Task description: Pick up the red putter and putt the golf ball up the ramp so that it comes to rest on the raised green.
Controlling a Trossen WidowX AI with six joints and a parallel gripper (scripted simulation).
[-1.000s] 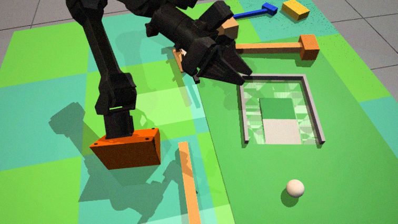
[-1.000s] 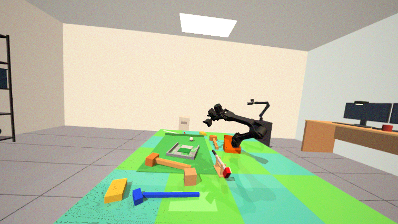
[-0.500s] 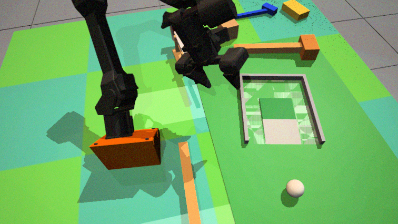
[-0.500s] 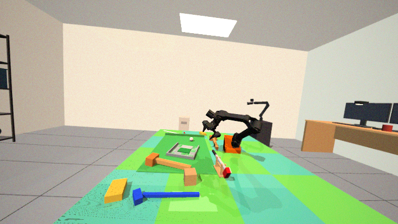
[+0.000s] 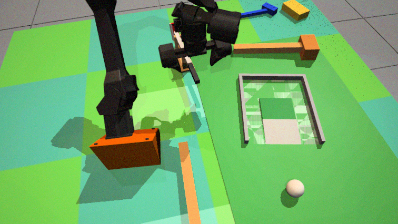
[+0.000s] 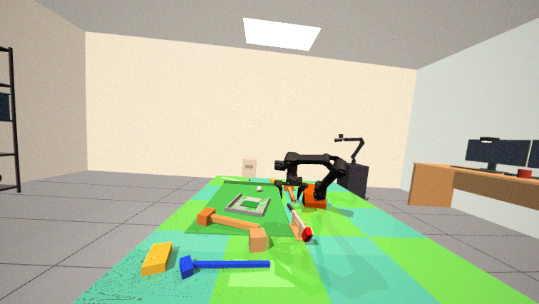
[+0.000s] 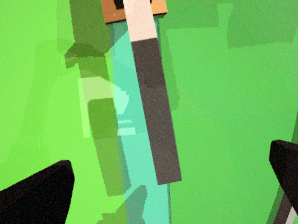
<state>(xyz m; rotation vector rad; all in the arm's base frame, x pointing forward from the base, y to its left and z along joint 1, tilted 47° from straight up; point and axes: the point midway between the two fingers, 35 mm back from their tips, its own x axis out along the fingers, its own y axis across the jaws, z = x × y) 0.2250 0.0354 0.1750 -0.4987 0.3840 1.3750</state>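
The wooden stand is 150 mm to the left of my gripper tip, 60 mm below it and 20 mm behind it. Round my gripper tip: blue mallet 350 mm to the left, 290 mm ahead, 90 mm below; white golf ball 380 mm to the right, 160 mm ahead, 80 mm below.
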